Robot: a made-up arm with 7 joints. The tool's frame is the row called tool.
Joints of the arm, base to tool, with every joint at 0 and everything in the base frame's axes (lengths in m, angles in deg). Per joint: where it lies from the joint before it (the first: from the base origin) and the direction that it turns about. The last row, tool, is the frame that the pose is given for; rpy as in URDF.
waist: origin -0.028 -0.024 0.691 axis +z
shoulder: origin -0.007 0 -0.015 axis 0 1 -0.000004
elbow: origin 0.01 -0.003 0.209 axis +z
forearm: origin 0.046 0.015 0 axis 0 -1 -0.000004
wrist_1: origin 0.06 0.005 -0.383 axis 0 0.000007 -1
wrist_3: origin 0.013 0.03 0.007 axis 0 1 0.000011
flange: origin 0.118 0.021 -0.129 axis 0 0.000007 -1
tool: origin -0.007 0.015 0.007 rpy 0 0 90
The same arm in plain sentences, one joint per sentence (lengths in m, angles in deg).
The arm has seven revolute joints in a row. What follows holds with every joint at zero, and every direction is one of the base frame's.
Joint 1 lies 0.028 m along -x and 0.024 m along -y and 0.691 m along +z from the base frame's origin and turns about +z.
Joint 2 lies 0.007 m along -x and 0.015 m along -z from joint 1 and turns about +y.
Joint 3 lies 0.01 m along +x and 0.003 m along -y and 0.209 m along +z from joint 2 and turns about +z.
Joint 4 lies 0.046 m along +x and 0.015 m along +y from joint 3 and turns about -y.
Joint 5 lies 0.06 m along +x and 0.005 m along +y and 0.383 m along -z from joint 4 and turns about -z.
Joint 6 lies 0.013 m along +x and 0.03 m along +y and 0.007 m along +z from joint 5 and turns about +y.
Joint 7 lies 0.118 m along +x and 0.021 m along +y and 0.129 m along -z from joint 6 and turns about -z.
The tool frame, which is the frame that the pose is given for, lies 0.007 m along -x and 0.015 m along +y and 0.007 m along +z from joint 7; its axes are the base frame's turned by roll 0, pitch 0 and yaw 90 deg (as in URDF: about the fixed x, then y, then z).

